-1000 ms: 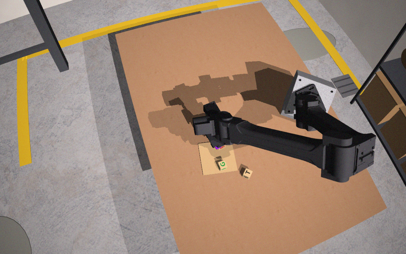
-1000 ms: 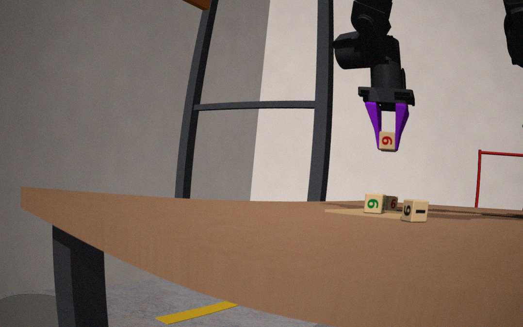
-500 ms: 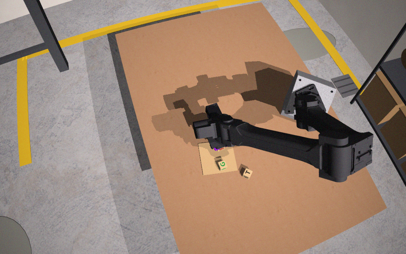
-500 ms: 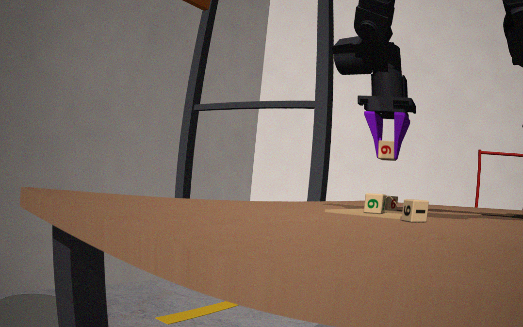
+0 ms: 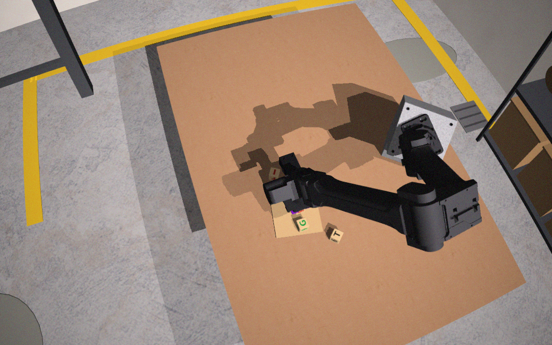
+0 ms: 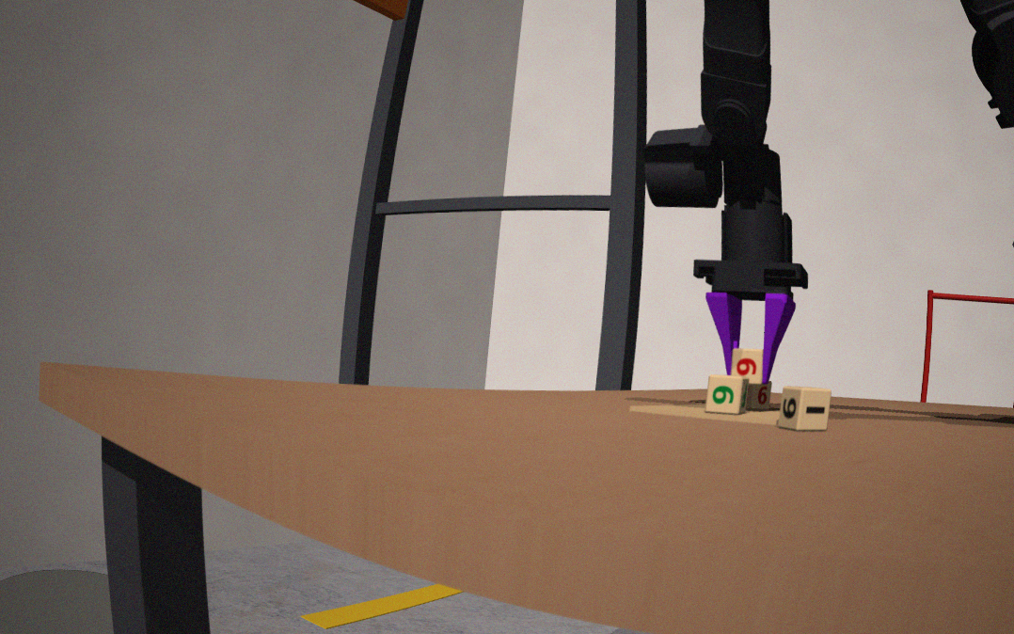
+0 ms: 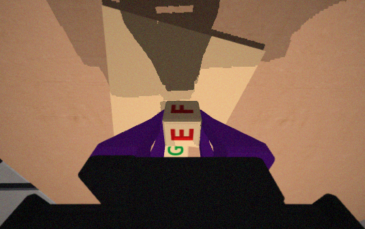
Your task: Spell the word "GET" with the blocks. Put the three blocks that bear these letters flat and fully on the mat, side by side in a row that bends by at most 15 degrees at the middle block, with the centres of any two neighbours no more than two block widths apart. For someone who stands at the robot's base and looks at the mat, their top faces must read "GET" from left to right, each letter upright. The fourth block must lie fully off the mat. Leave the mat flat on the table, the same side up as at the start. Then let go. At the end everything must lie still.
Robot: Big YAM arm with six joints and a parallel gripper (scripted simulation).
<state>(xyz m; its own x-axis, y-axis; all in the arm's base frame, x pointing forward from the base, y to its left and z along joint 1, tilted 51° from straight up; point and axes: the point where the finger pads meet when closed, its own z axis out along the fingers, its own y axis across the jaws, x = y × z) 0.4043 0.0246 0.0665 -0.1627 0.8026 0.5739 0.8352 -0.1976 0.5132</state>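
Right now the square mat is 10 mm ahead of my hand and 30 mm below it. The rest, counted from my hand: G block: 50 mm to the left, 20 mm below; then E block: 10 mm above.
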